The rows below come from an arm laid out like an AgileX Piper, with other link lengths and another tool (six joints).
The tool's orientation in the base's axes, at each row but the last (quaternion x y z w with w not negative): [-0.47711 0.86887 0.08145 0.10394]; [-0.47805 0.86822 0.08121 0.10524]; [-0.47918 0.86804 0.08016 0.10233]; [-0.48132 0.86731 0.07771 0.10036]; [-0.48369 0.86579 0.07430 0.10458]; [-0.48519 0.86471 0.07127 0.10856]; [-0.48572 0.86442 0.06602 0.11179]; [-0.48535 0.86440 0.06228 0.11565]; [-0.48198 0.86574 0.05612 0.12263]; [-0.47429 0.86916 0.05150 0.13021]
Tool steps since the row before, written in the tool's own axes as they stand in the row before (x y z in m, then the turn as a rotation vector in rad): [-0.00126 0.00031 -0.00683 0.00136 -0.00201 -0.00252]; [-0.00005 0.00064 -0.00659 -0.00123 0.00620 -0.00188]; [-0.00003 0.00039 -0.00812 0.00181 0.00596 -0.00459]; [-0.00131 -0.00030 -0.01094 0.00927 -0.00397 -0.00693]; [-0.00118 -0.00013 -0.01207 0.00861 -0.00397 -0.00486]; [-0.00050 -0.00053 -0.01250 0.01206 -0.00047 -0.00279]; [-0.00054 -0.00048 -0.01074 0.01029 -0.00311 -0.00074]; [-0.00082 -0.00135 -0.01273 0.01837 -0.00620 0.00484]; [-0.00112 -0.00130 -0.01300 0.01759 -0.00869 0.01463]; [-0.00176 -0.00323 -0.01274 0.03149 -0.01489 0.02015]
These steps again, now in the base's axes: [-0.00031 -0.00046 0.00693 0.00073 -0.00278 0.00200]; [-0.00121 -0.00121 0.00640 -0.00481 0.00383 0.00238]; [-0.00113 -0.00170 0.00787 -0.00646 0.00058 0.00422]; [-0.00015 -0.00162 0.01090 -0.00210 -0.01128 0.00425]; [-0.00061 -0.00187 0.01197 -0.00154 -0.01026 0.00241]; [-0.00078 -0.00272 0.01220 -0.00603 -0.01081 -0.00041]; [-0.00071 -0.00220 0.01051 -0.00262 -0.01027 -0.00195]; [-0.00021 -0.00283 0.01251 -0.00326 -0.01732 -0.00943]; [-0.00039 -0.00257 0.01285 0.00080 -0.01588 -0.01860]; [0.00135 -0.00305 0.01283 -0.00020 -0.02936 -0.02752]
